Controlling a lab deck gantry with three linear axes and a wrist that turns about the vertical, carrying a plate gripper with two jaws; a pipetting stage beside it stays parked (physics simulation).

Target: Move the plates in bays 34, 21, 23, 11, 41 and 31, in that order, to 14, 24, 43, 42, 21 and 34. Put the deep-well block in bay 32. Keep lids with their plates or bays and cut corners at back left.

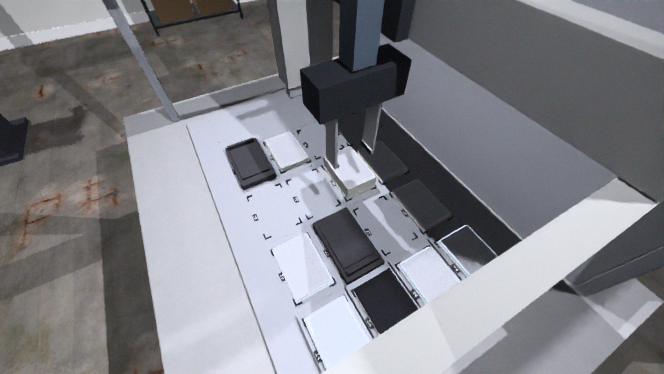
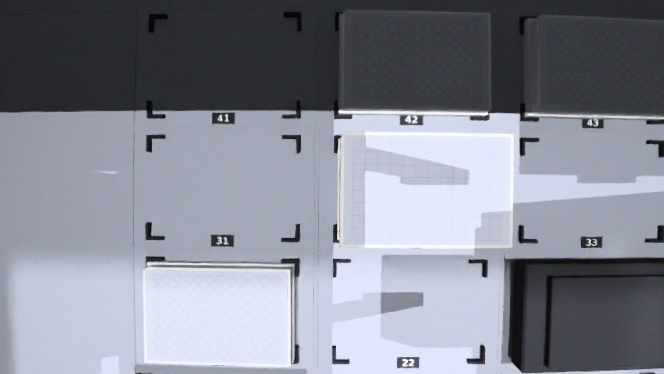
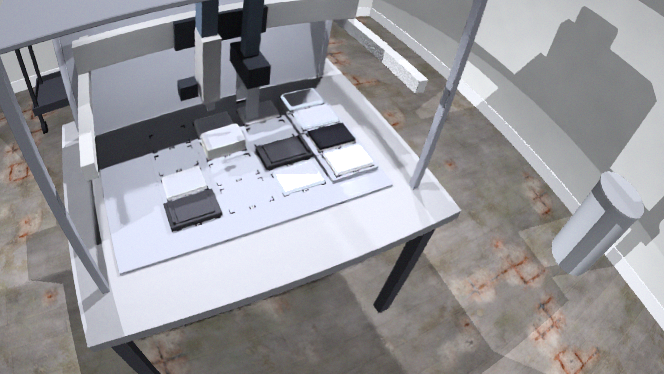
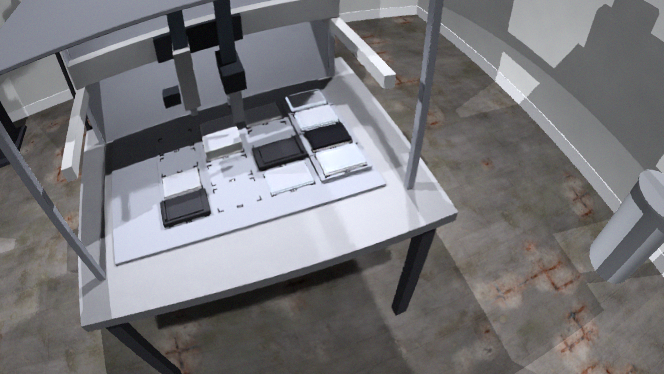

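Where they show: gripper, between the fingertips: (image 1: 350, 155) (image 3: 246, 109) (image 4: 236, 113); robot's base, origin of its link: (image 1: 229, 156) (image 3: 177, 230) (image 4: 169, 226).
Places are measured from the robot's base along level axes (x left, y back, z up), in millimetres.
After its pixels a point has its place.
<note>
My gripper (image 1: 353, 159) @[z 160, x 215, y -290 mm] (image 3: 247, 111) @[z 160, x 215, y -290 mm] (image 4: 236, 117) @[z 160, x 215, y -290 mm] is open, with nothing between its jaws. It hangs above the deck's back middle, near the deep-well block; its exact height is unclear. The white deep-well block (image 1: 350, 172) @[z 42, x 249, y -247 mm] (image 2: 427, 190) @[z 42, x 257, y -228 mm] (image 3: 223, 141) @[z 42, x 235, y -224 mm] (image 4: 223, 142) @[z 42, x 237, y -233 mm] stands in bay 32. Plates lie in bay 42, a shaded plate (image 1: 385, 161) @[z 14, x 367, y -241 mm] (image 2: 415, 62) @[z 14, x 361, y -227 mm], and bay 43, a shaded plate (image 1: 422, 204) @[z 14, x 362, y -399 mm] (image 2: 600, 65) @[z 14, x 363, y -385 mm]. A white plate (image 1: 287, 150) @[z 14, x 150, y -73 mm] (image 2: 217, 315) @[z 14, x 151, y -65 mm] is in bay 21. A white plate (image 1: 337, 330) @[z 31, x 44, y -540 mm] is in bay 14, a black-topped plate (image 1: 385, 300) @[z 31, x 148, y -540 mm] in bay 24, and a clear-edged plate (image 1: 430, 275) @[z 29, x 255, y -544 mm] in bay 34.
A dark stepped unit (image 1: 251, 162) @[z 24, x 46, y -76 mm] (image 3: 192, 209) @[z 23, x 33, y -60 mm] is at bay 11, another dark unit (image 1: 347, 242) @[z 24, x 149, y -400 mm] (image 2: 605, 315) @[z 24, x 156, y -383 mm] at bay 23. Bay 13 holds a white plate (image 1: 302, 265) @[z 14, x 43, y -396 mm], bay 44 a clear-edged plate (image 1: 467, 250) @[z 29, x 359, y -541 mm]. The parked pipetting stage (image 3: 207, 72) (image 4: 186, 80) stands left of the gripper.
</note>
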